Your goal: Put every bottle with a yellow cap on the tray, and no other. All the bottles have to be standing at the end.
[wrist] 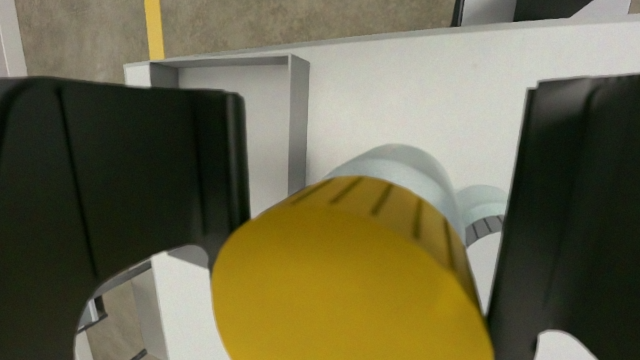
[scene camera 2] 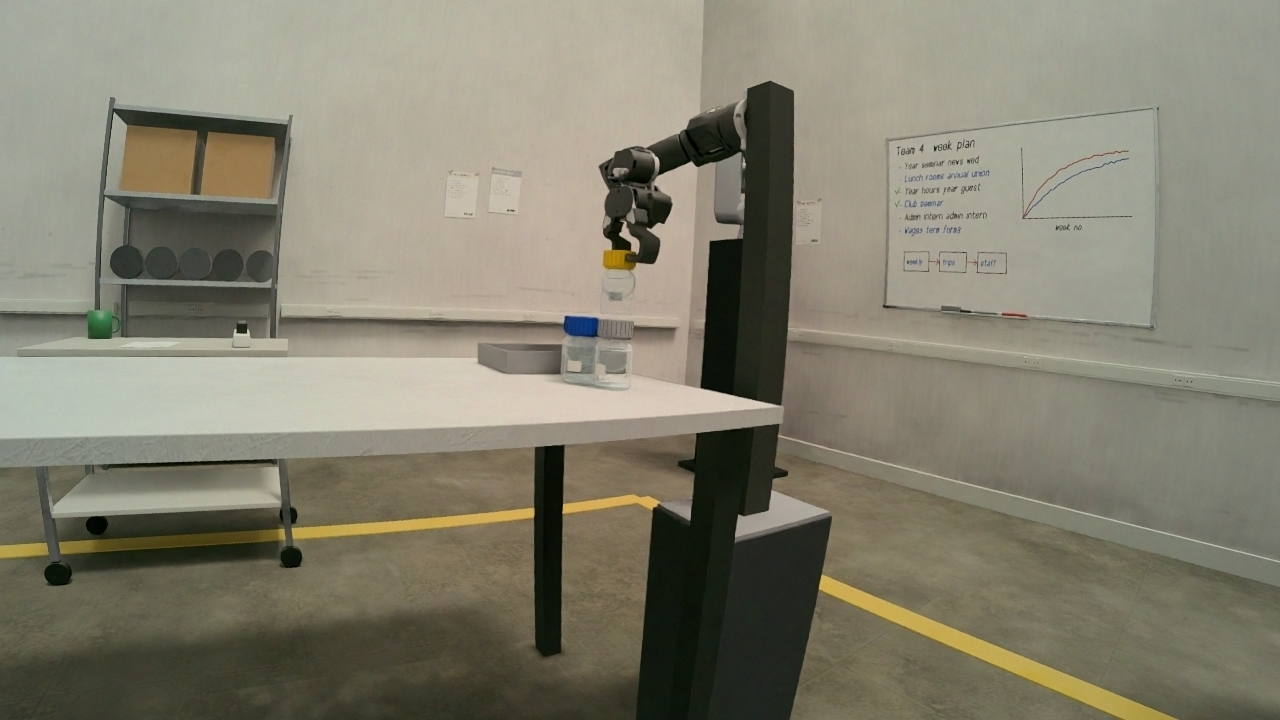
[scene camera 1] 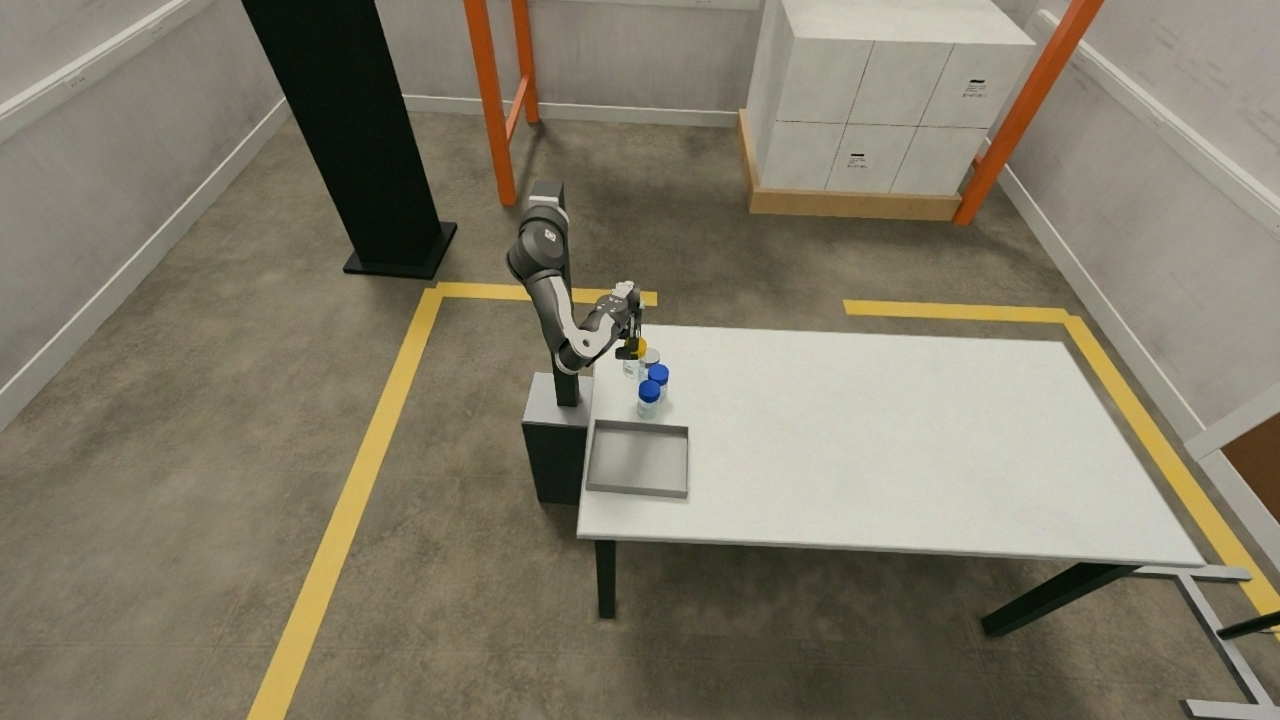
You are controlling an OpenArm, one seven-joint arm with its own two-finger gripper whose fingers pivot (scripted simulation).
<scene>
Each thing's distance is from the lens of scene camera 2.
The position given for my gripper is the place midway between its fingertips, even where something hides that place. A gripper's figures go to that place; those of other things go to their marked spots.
my gripper [scene camera 2: 628, 263]: 0.98 m
grey tray [scene camera 2: 506, 362]: 1.00 m
</scene>
